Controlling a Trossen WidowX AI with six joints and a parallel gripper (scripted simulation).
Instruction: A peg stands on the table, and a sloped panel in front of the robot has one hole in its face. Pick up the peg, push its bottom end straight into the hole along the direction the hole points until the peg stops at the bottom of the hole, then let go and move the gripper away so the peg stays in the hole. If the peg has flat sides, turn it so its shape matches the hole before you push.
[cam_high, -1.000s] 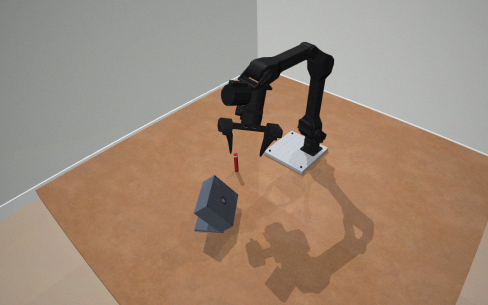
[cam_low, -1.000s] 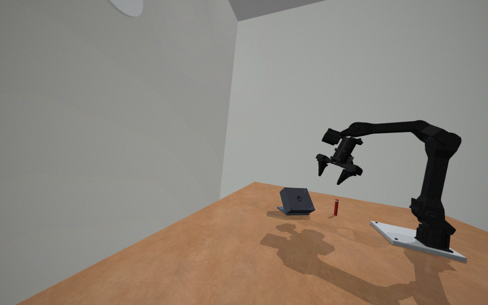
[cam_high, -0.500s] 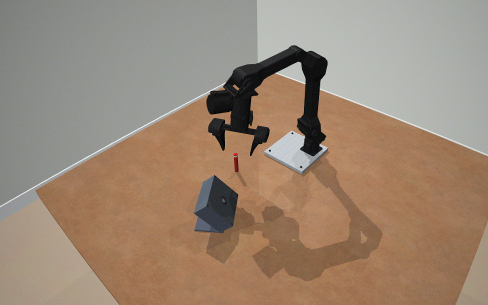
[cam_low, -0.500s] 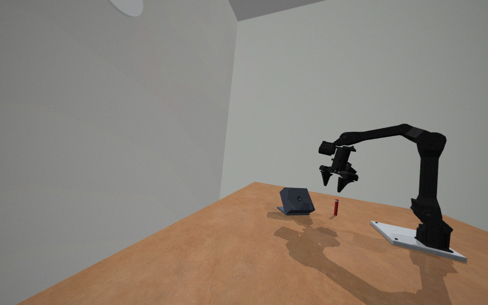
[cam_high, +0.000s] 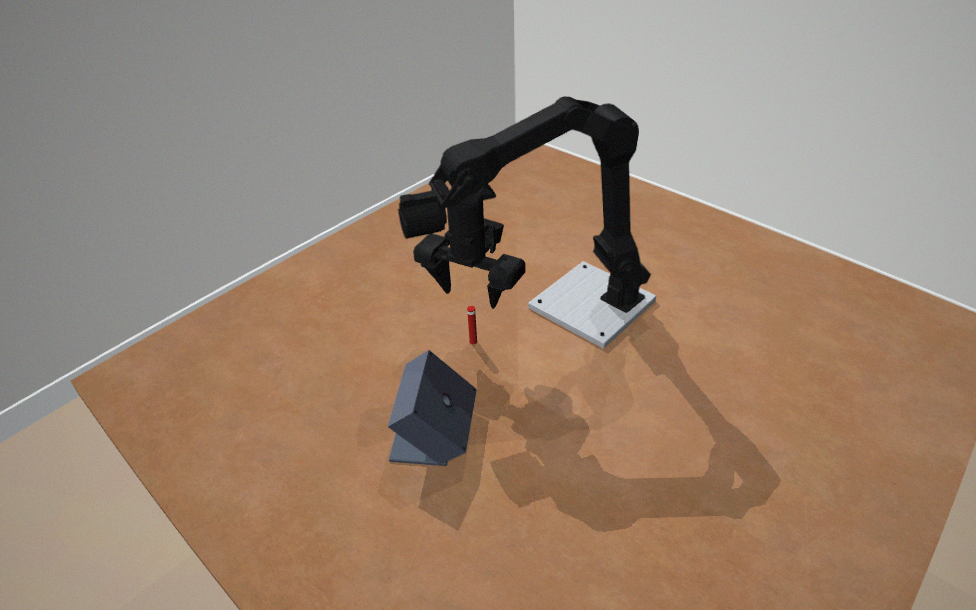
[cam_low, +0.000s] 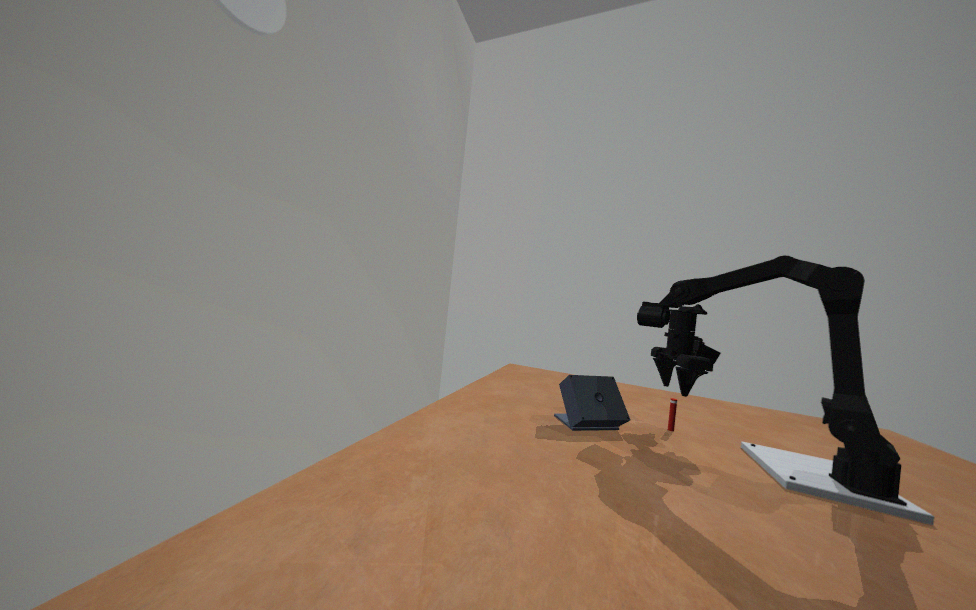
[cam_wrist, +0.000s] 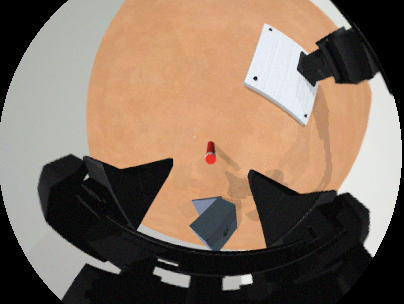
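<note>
Right now the red peg is 40 mm below my gripper tip. The rest, counted from my gripper tip: panel (190 mm ahead, 110 mm to the left, 40 mm below).
</note>
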